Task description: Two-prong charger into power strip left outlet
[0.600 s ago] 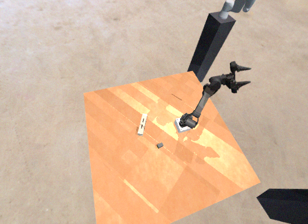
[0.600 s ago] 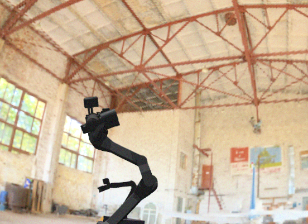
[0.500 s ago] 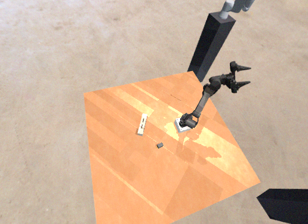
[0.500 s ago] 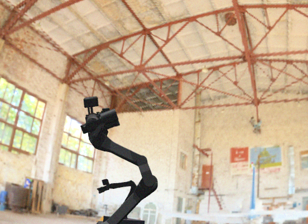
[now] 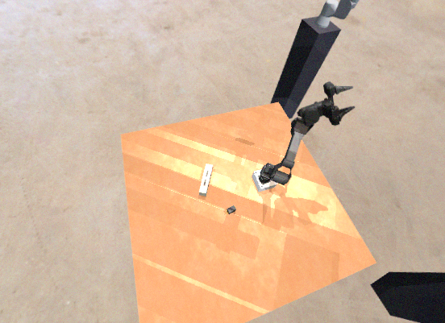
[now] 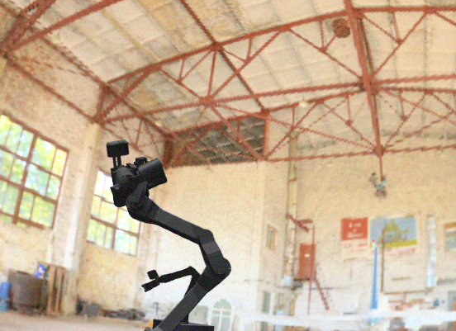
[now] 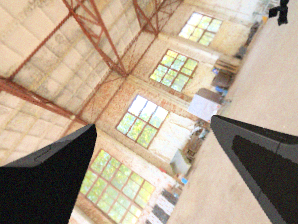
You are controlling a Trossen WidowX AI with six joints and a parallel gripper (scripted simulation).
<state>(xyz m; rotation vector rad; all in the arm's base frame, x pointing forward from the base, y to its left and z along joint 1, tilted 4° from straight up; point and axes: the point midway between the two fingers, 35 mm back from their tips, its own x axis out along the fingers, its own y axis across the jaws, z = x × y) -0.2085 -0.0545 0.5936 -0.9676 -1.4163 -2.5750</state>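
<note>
Now: gripper tip 650 mm above the grey charger, 550 mm short of it and 100 mm to the right of it.
</note>
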